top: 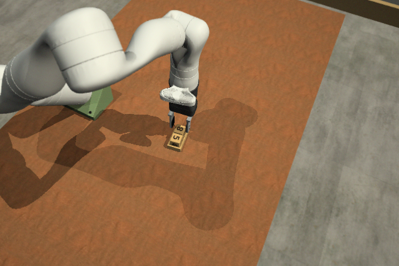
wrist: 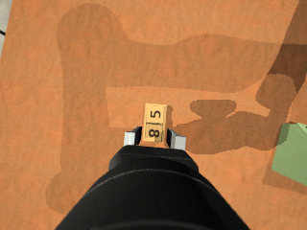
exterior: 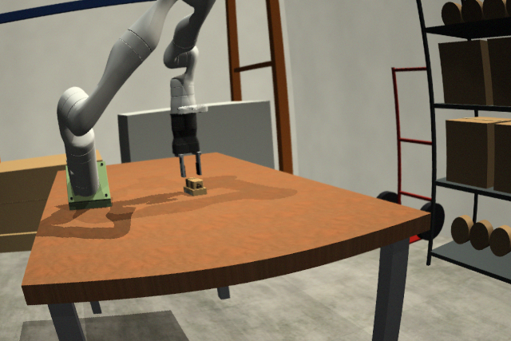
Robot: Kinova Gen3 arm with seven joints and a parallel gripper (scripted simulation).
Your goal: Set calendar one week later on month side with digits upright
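The wooden calendar tray lies 20 mm to the right of my hand and 60 mm below it.
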